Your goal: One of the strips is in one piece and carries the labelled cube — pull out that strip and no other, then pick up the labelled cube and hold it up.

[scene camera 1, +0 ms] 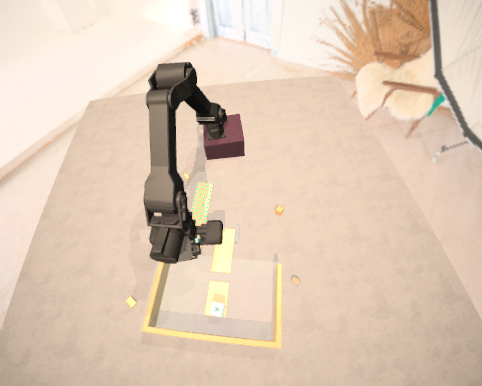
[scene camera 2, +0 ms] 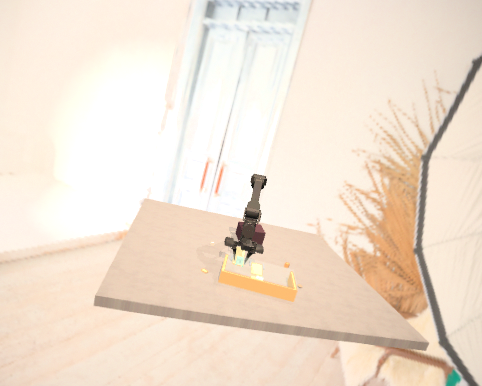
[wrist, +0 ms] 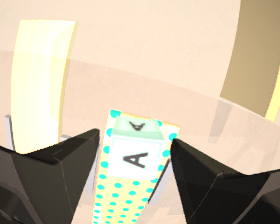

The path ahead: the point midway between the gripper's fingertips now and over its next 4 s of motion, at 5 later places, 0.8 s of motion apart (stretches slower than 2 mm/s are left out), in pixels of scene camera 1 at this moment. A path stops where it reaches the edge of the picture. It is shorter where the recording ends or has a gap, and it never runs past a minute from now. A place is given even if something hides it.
The gripper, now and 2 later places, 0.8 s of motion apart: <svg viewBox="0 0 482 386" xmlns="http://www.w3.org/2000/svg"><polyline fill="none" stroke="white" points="193,244 194,229 198,205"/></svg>
